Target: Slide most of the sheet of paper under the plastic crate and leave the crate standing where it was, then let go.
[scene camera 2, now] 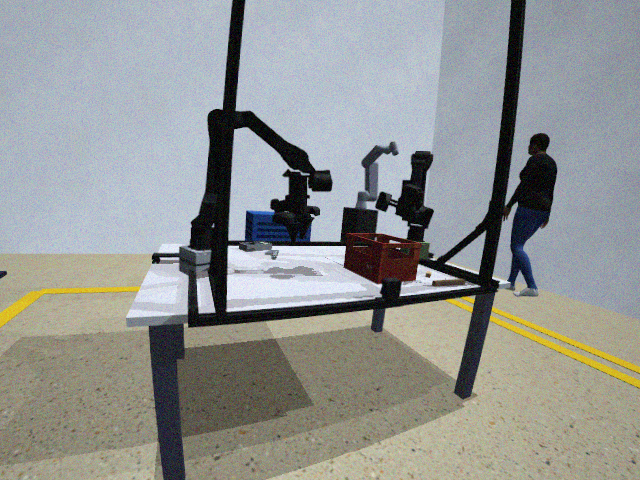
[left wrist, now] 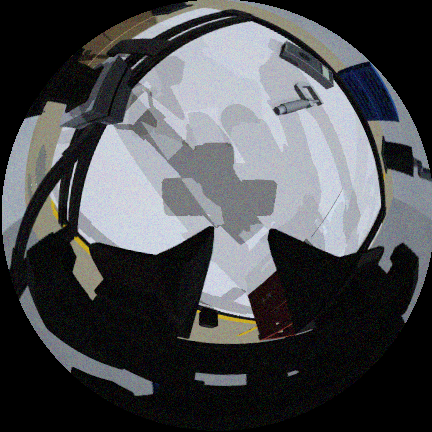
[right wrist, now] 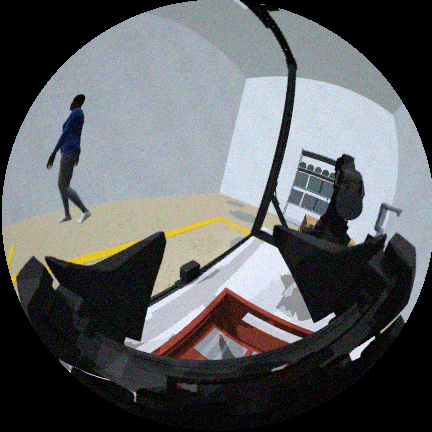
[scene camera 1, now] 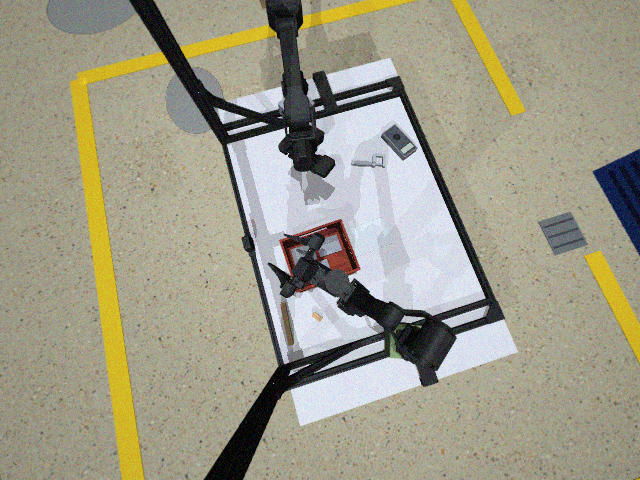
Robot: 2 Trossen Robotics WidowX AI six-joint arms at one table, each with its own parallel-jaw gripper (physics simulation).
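The red plastic crate (scene camera 1: pixel 342 261) (scene camera 2: pixel 379 260) (left wrist: pixel 272 307) (right wrist: pixel 255 334) stands upright on the white table. The white sheet of paper (scene camera 1: pixel 369 238) shows by faint edges to the right of the crate in scene camera 1; how much lies under the crate is hard to tell. My left gripper (scene camera 2: pixel 294 237) (left wrist: pixel 241 232) points down above the table, beside and apart from the crate, partly open and empty. In scene camera 1 its fingertips are hidden below the wrist. My right gripper (scene camera 1: pixel 277 250) (scene camera 2: pixel 405 206) (right wrist: pixel 220 233) is wide open and empty, above the crate's left side in scene camera 1.
A grey meter (scene camera 1: pixel 398 140) (scene camera 2: pixel 254 246) (left wrist: pixel 305 59) and a grey caliper-like tool (scene camera 1: pixel 369 162) (scene camera 2: pixel 273 253) (left wrist: pixel 300 106) lie at the upper right. A brown strip (scene camera 1: pixel 287 323) (scene camera 2: pixel 448 282) and a small orange block (scene camera 1: pixel 316 315) (scene camera 2: pixel 428 274) lie below the crate in scene camera 1. A black frame edges the table.
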